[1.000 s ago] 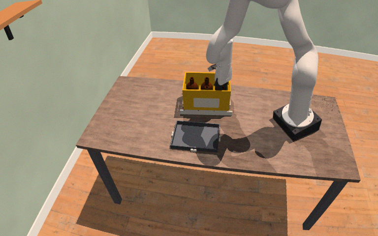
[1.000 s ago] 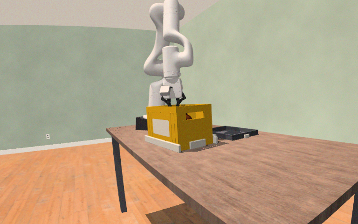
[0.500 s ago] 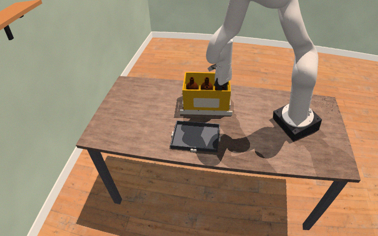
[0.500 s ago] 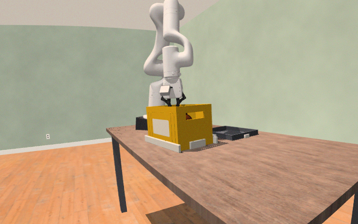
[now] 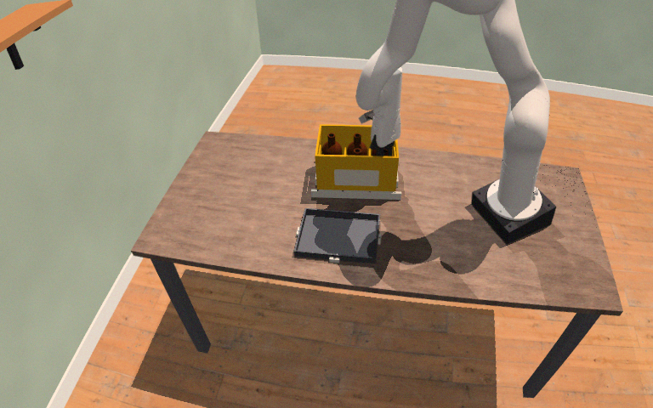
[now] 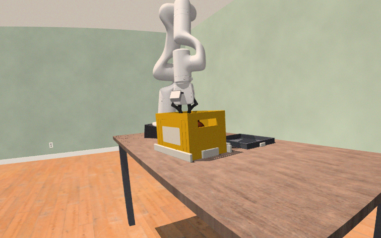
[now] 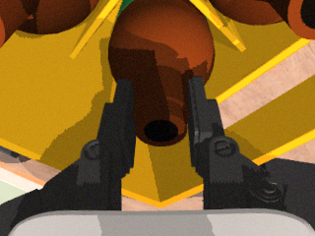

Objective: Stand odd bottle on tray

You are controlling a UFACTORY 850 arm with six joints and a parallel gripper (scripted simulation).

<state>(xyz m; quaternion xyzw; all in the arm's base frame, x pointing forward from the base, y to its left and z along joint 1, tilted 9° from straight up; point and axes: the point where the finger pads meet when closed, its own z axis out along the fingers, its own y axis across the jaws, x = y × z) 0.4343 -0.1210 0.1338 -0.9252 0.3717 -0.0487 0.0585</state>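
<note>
The yellow crate is 9 cm ahead of my hand, 7 cm below it and 4 cm to the right of it. Round my hand: dark tray 25 cm to the left, 15 cm below, 14 cm ahead.
</note>
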